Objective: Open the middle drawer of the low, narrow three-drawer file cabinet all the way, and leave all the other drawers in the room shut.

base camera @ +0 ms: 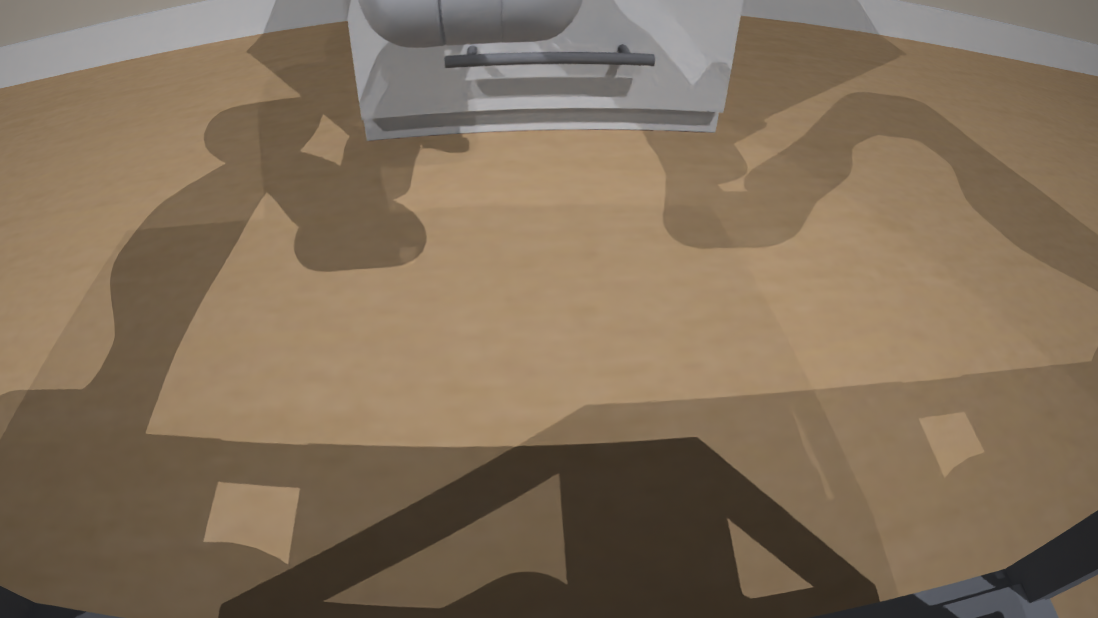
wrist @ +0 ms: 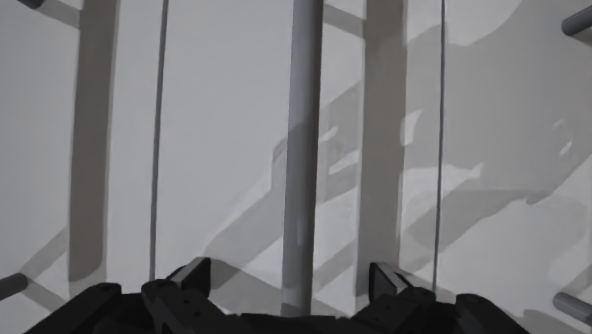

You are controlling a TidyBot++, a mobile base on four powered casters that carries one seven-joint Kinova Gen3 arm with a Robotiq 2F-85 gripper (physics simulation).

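Places are measured from the arm's base along level axes (x back, y right, z up), in millimetres.
Pixels of known places: gripper, fingertip midpoint: (wrist: pixel 289 278).
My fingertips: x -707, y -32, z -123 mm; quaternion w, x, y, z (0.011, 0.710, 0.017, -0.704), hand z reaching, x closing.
Ahead of a thing's pixels: the offset from my fingertips to its top centre. "spot": to the spot under its first point. Level surfaces: height alone.
The white three-drawer file cabinet (base camera: pixel 414 92) stands at the top of the base view, with the lowest handle {spot: dx +36, dy +68, dz -157 mm} (base camera: pixel 549 59) showing. In the wrist view the drawers lie side by side; the middle drawer front {dx -11, dy +68, dz +73 mm} (wrist: pixel 220 125) is between two dark seams and looks flush with its neighbours. Its grey bar handle {spot: dx +36, dy +67, dz -3 mm} (wrist: pixel 302 150) runs up the view. My gripper (wrist: pixel 289 278) is open, one finger on each side of the handle's line, not visibly touching it. The handle's near end is hidden by or ends at the gripper body. The gripper does not show in the base view.
Posts of the neighbouring handles show at the left (wrist: pixel 12 286) and right (wrist: pixel 575 307) edges of the wrist view. A rounded arm link (base camera: pixel 468 19) covers the upper cabinet front in the base view. A pale baseboard (base camera: pixel 153 46) runs behind. Arm shadows cross the wooden floor {dz -274 mm} (base camera: pixel 537 307).
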